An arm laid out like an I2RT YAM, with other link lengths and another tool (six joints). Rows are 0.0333 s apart.
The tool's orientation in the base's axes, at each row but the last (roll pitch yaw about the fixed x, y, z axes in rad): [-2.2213, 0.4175, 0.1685]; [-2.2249, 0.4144, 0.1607]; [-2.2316, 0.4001, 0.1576]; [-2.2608, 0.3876, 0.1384]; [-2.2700, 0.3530, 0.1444]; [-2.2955, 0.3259, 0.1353]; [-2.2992, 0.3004, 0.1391]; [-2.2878, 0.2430, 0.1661]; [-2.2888, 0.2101, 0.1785]
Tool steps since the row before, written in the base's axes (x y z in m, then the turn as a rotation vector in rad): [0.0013, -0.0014, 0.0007, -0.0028, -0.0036, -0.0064]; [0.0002, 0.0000, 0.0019, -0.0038, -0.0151, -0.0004]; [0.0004, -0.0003, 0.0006, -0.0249, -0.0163, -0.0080]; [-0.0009, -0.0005, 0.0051, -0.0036, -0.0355, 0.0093]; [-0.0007, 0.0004, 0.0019, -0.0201, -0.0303, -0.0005]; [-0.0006, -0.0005, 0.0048, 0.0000, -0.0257, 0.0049]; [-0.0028, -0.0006, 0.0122, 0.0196, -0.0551, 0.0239]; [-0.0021, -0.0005, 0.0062, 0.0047, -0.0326, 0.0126]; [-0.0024, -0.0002, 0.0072, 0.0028, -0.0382, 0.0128]
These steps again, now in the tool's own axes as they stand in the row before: [0.0007, 0.0001, -0.0019, -0.0005, 0.0076, 0.0019]; [-0.0006, -0.0014, -0.0011, -0.0055, 0.0110, -0.0096]; [0.0001, -0.0003, -0.0007, -0.0219, 0.0216, 0.0014]; [-0.0028, -0.0031, -0.0031, -0.0114, 0.0179, -0.0302]; [-0.0013, -0.0015, -0.0006, -0.0226, 0.0242, -0.0150]; [-0.0022, -0.0030, -0.0032, -0.0049, 0.0142, -0.0214]; [-0.0063, -0.0079, -0.0073, 0.0042, 0.0185, -0.0603]; [-0.0036, -0.0040, -0.0037, -0.0038, 0.0126, -0.0327]; [-0.0038, -0.0051, -0.0041, -0.0066, 0.0163, -0.0364]
